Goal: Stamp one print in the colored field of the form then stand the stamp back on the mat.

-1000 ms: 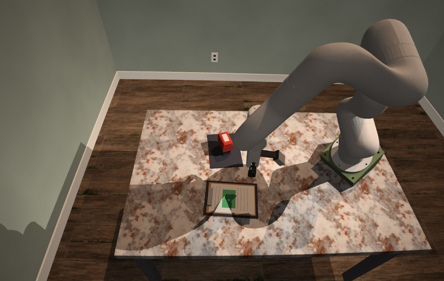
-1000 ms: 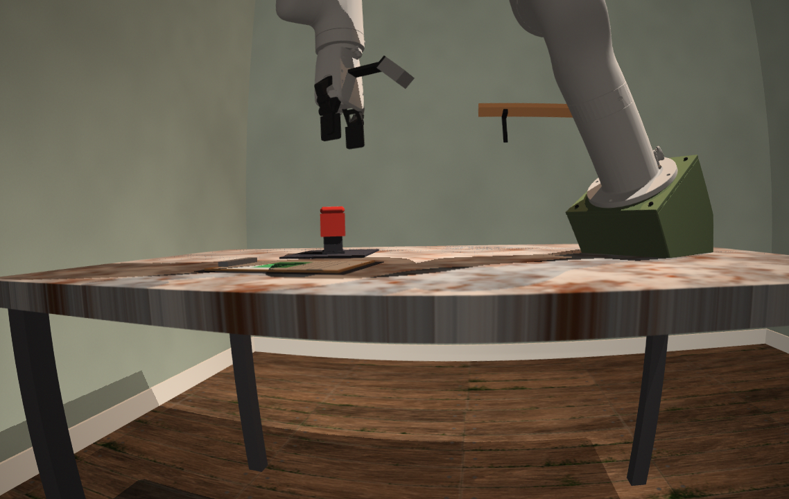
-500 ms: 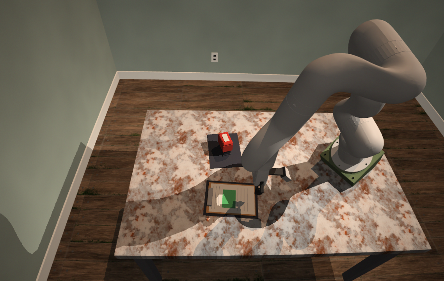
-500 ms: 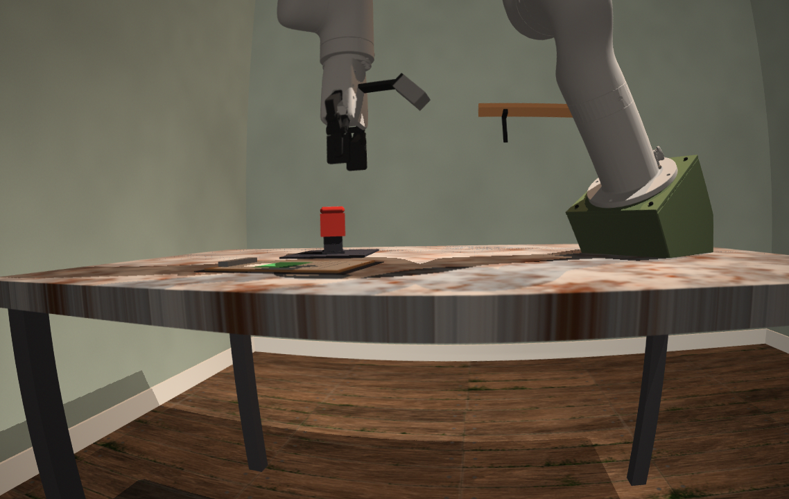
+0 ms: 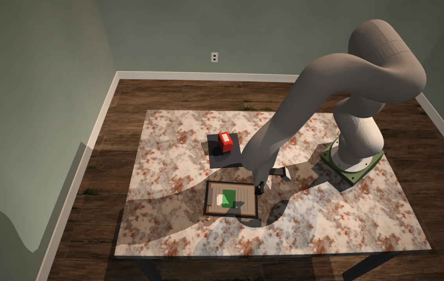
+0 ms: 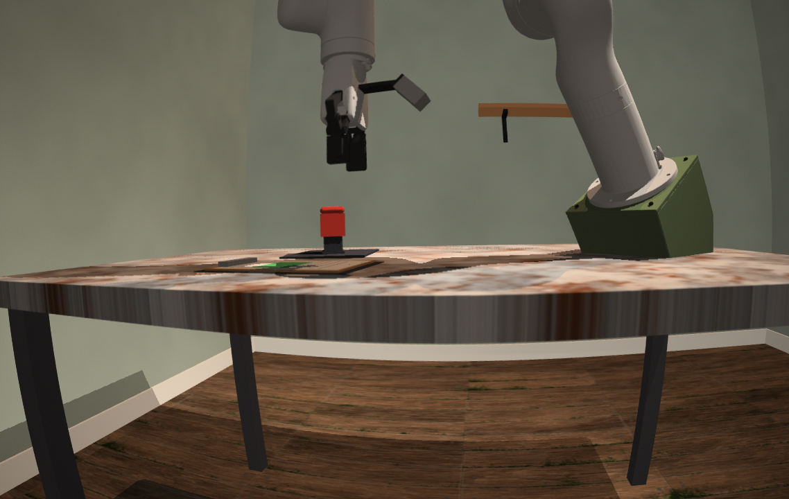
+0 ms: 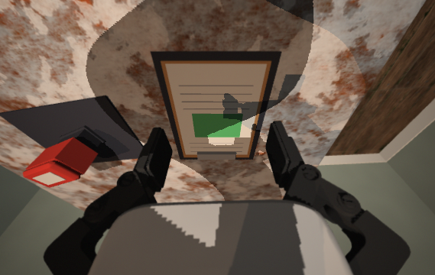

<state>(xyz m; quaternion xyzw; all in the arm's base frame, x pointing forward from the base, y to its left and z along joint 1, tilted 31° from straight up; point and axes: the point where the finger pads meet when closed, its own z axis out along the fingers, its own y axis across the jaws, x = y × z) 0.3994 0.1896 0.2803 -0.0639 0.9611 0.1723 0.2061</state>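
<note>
The red stamp lies 27 cm to the right of my hand, 19 cm ahead of it and 10 cm below it. Round my hand: form (15 cm below, 11 cm ahead, 1 cm to the left); then black base (27 cm to the right, 19 cm ahead, 14 cm below); then dark mat (27 cm to the right, 19 cm ahead, 15 cm below).
</note>
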